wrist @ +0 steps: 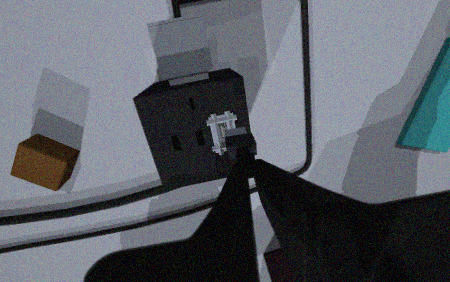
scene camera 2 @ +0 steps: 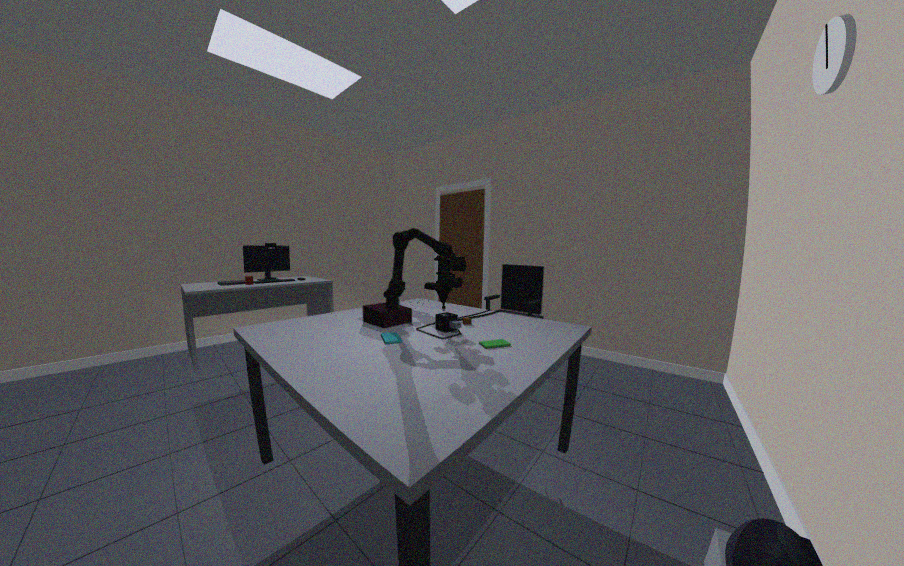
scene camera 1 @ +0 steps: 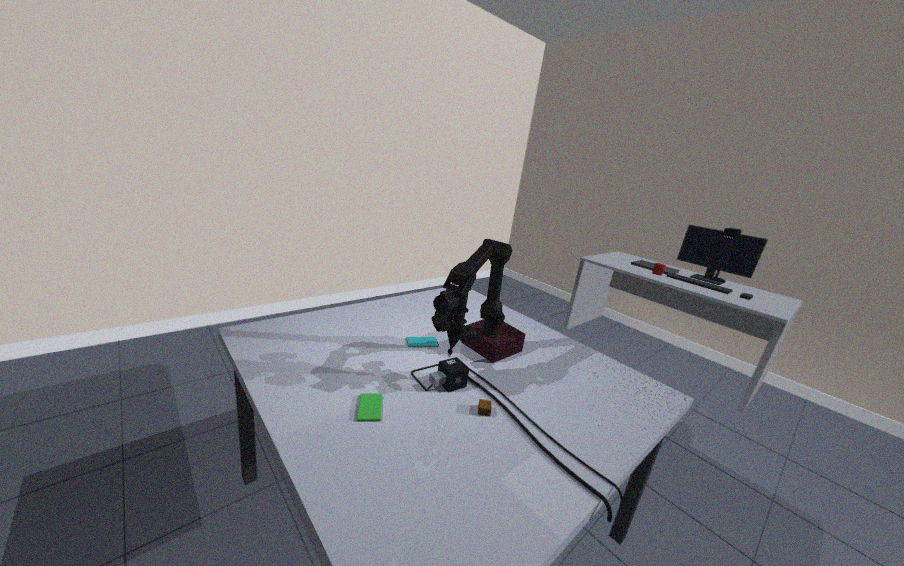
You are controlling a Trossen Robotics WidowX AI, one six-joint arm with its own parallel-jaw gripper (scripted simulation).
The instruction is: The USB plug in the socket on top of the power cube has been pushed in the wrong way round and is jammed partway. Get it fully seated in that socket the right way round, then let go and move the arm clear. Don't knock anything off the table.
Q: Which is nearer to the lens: the dark USB plug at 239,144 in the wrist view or the brown block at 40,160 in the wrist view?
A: The dark USB plug.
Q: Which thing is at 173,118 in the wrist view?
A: A black power cube.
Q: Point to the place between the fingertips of my gripper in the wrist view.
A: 247,169
